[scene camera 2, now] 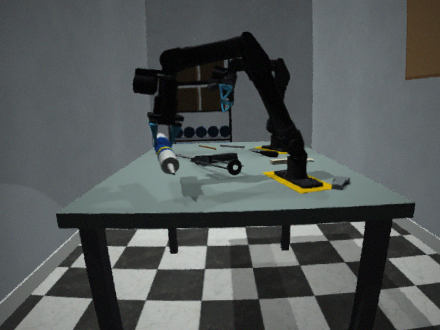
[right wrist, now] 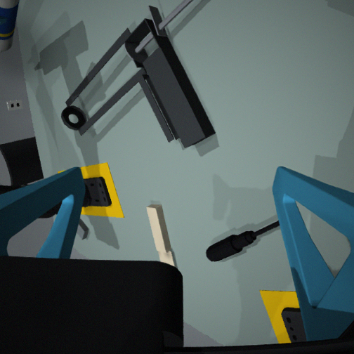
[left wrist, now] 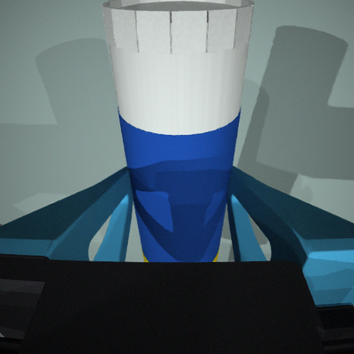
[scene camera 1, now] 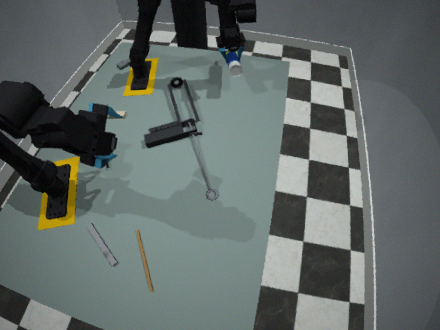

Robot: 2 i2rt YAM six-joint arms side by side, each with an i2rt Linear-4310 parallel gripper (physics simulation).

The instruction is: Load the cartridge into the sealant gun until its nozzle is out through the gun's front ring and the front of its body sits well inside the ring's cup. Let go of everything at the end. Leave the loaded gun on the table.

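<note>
The blue and white cartridge is held tilted above the table. In scene camera 2 its nozzle points down toward the camera. My left gripper is shut on its blue middle. The dark sealant gun lies on the table, its cradle empty. Its front ring is at the cradle's far end in scene camera 1. My right gripper is open and empty, raised beside the gun.
The gun's rod extends toward the picture's bottom in scene camera 1. A pale wooden piece and black screwdriver lie by the arm bases. A metal bar, thin wooden stick and grey block lie elsewhere.
</note>
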